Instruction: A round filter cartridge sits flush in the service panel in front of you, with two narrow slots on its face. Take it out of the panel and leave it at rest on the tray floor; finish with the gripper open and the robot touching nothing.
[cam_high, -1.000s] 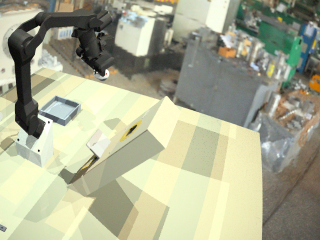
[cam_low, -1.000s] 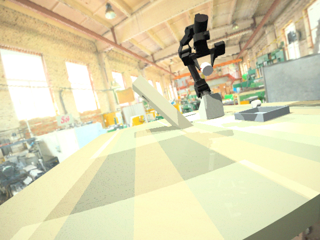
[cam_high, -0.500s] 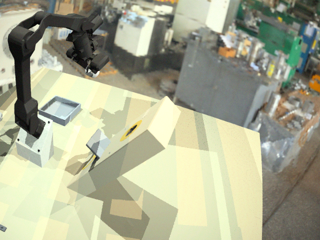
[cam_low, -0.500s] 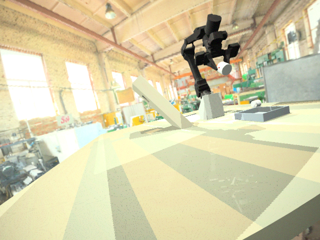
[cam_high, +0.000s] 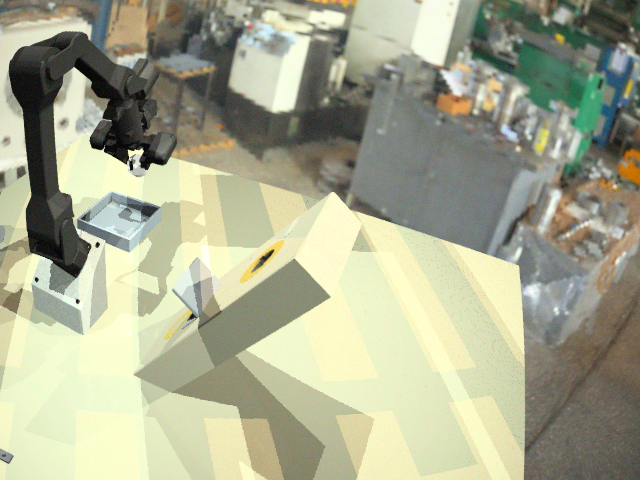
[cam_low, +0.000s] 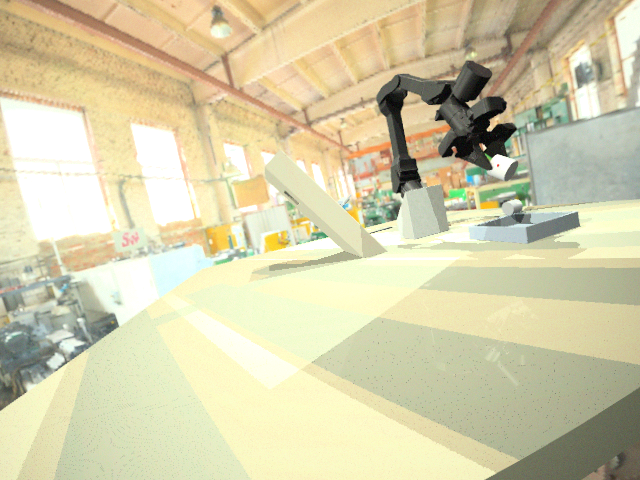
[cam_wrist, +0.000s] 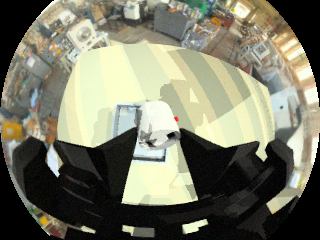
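The grey tray lies 40 mm behind my gripper tip, 10 mm to the right of it and 140 mm below it. The rest, counted from my gripper tip: round filter cartridge right at my gripper tip; then service panel 360 mm ahead, 250 mm to the right.
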